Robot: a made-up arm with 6 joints. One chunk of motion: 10 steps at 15 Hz.
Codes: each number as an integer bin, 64 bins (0 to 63) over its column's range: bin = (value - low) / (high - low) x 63, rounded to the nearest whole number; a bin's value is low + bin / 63 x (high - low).
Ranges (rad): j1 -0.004..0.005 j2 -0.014..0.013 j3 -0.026..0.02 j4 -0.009..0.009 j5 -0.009..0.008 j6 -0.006..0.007
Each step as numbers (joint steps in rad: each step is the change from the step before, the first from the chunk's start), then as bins.
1 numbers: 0.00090 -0.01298 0.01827 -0.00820 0.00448 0.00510
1 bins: 34 2 61 3 50 54
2 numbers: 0.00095 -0.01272 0.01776 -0.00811 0.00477 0.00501
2 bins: 35 3 60 3 51 53
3 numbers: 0.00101 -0.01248 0.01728 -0.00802 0.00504 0.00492
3 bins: 35 4 59 3 52 53
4 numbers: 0.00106 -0.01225 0.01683 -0.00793 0.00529 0.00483
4 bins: 35 4 59 4 53 52
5 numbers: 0.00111 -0.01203 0.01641 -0.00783 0.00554 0.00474
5 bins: 36 5 58 4 54 52
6 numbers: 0.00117 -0.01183 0.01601 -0.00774 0.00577 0.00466
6 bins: 36 5 58 4 55 52
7 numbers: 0.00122 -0.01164 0.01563 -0.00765 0.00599 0.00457
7 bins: 37 6 57 5 56 51
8 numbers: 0.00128 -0.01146 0.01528 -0.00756 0.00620 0.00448
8 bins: 37 6 57 5 56 51
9 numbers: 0.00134 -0.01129 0.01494 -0.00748 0.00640 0.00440
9 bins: 37 6 56 5 57 50
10 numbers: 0.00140 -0.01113 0.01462 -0.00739 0.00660 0.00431
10 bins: 38 7 56 6 58 50
